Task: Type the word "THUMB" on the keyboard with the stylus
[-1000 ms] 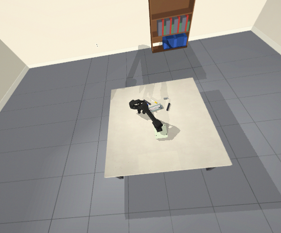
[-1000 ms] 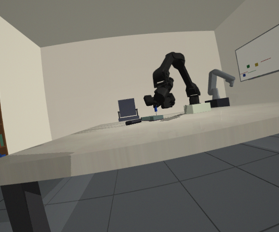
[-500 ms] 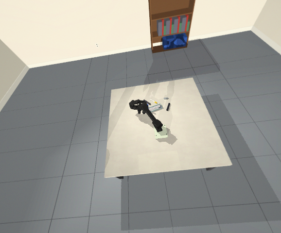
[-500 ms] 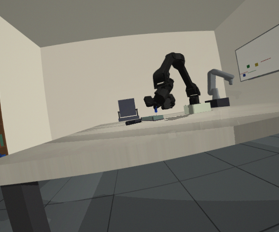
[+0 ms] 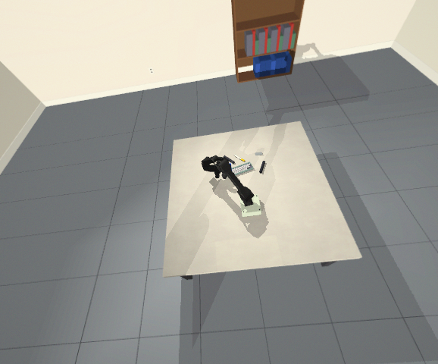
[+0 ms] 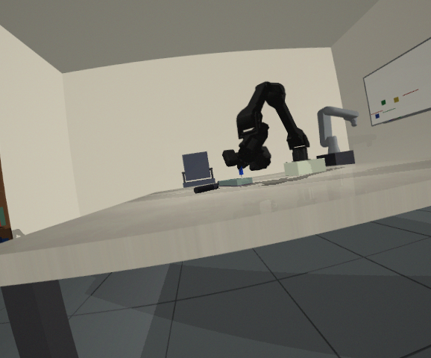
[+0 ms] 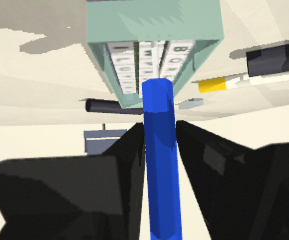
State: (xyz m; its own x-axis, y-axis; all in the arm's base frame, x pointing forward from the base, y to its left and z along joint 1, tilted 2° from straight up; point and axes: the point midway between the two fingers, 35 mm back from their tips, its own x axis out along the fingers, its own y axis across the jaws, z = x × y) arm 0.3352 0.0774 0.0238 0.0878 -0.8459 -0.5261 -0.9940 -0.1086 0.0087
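Right now my gripper tip is 1 cm above the blue stylus. Round my gripper tip: white pen: 13 cm ahead, 12 cm to the right, 6 cm below; then small grey block: 13 cm ahead, 29 cm to the right, 6 cm below; then grey stylus tip: 5 cm below.
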